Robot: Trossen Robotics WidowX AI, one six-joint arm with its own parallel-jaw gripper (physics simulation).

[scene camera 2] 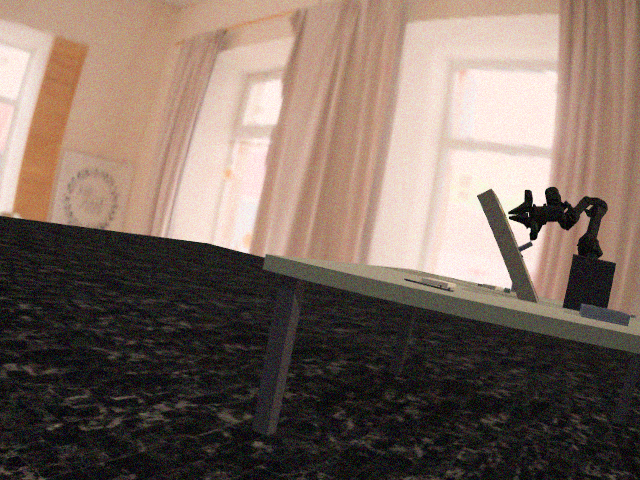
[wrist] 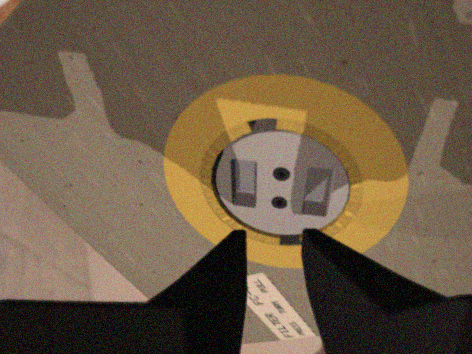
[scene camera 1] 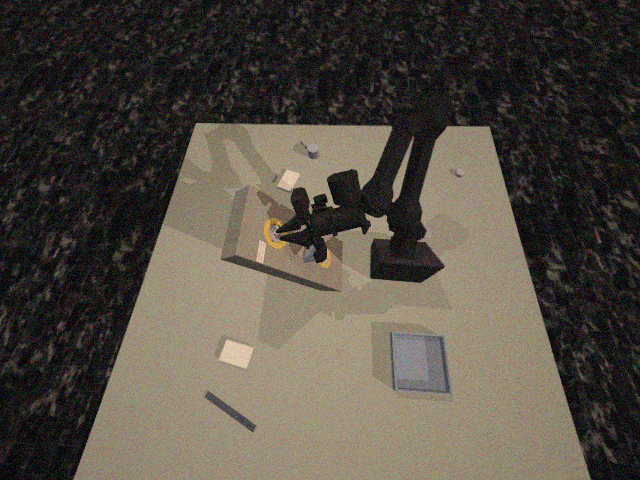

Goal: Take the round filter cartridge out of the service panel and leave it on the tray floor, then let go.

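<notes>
The round grey filter cartridge (scene camera 1: 274,231) (wrist: 269,187) sits in its socket inside a yellow ring (scene camera 1: 266,230) (wrist: 375,140) on the tilted service panel (scene camera 1: 248,232) (scene camera 2: 506,242) (wrist: 145,205). Its face shows two rectangular recesses and two dark holes. My gripper (scene camera 1: 279,235) (scene camera 2: 510,214) (wrist: 273,242) is partly open, with nothing between its fingers. In the wrist view the fingertips overlap the lower edge of the cartridge. In the second scene view they stand in front of the panel, with a gap. The blue tray (scene camera 1: 408,361) (scene camera 2: 603,314) stands on the table, apart from the panel.
A blue-grey part (scene camera 1: 310,254) projects from the panel beside a second yellow ring (scene camera 1: 326,259). A label (scene camera 1: 261,252) (wrist: 280,310) lies below the cartridge's ring. Pale pads (scene camera 1: 236,353) (scene camera 1: 288,179), a dark bar (scene camera 1: 230,411) and a grey cylinder (scene camera 1: 313,151) are on the table.
</notes>
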